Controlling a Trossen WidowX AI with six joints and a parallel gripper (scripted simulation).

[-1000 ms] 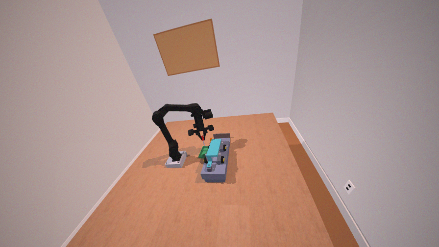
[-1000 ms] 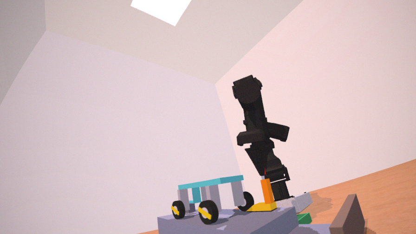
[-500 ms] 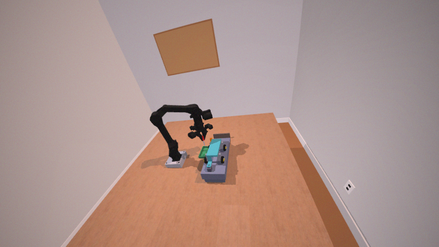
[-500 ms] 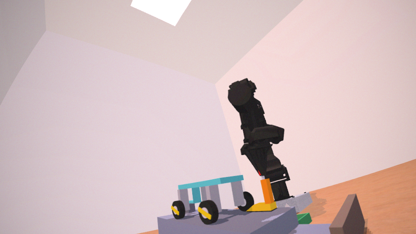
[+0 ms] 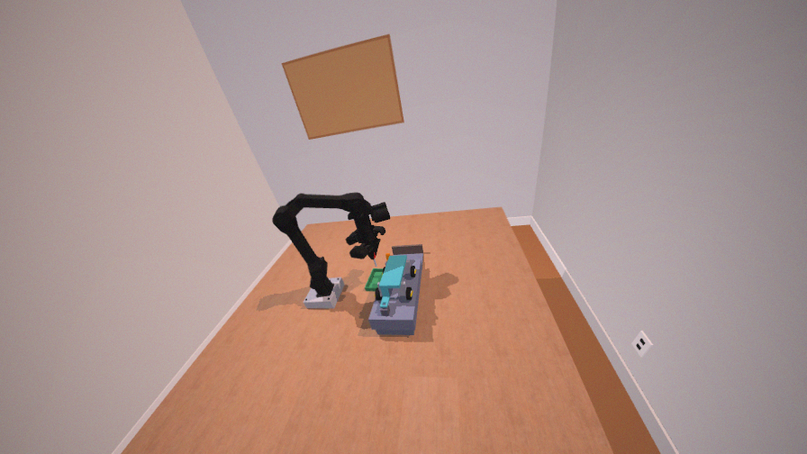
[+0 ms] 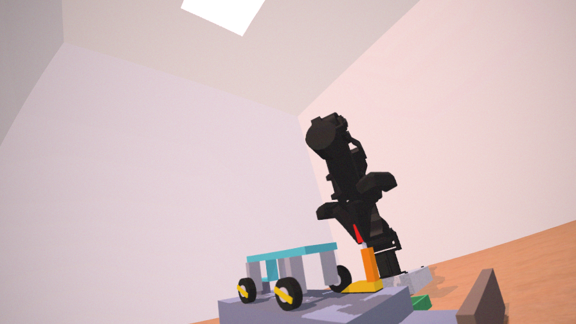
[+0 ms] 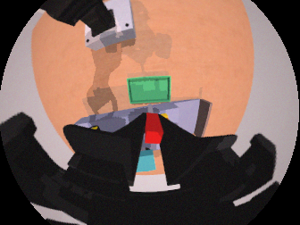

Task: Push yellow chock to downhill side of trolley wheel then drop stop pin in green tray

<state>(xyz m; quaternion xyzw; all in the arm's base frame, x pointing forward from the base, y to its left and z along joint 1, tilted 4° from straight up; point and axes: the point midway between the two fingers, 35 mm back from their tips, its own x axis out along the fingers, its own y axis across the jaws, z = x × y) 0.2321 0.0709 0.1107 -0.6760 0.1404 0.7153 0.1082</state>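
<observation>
Right now my gripper tip is 20 mm past the green tray and 140 mm above it. Round my gripper tip: trolley (100 mm ahead, 110 mm to the right, 30 mm below); yellow chock (50 mm ahead, 50 mm below); red-headed stop pin (right at my gripper tip).
</observation>
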